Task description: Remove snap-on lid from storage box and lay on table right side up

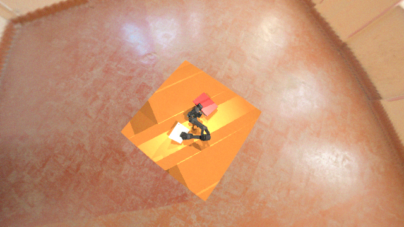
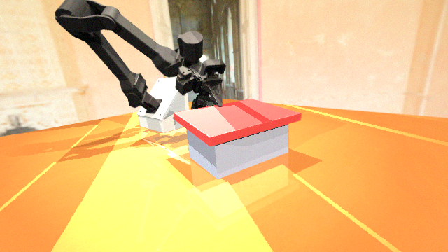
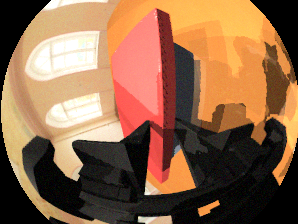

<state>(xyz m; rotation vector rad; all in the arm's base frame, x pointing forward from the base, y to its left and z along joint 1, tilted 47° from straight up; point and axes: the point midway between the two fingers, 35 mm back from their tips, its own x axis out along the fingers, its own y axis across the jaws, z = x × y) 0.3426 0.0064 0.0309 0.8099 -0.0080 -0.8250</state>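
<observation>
Right now my gripper tip is 7 cm short of the red lid and 2 cm to the left of it. From my gripper tip the other things lie so: grey storage box (7 cm ahead, 6 cm below, 2 cm to the right).
</observation>
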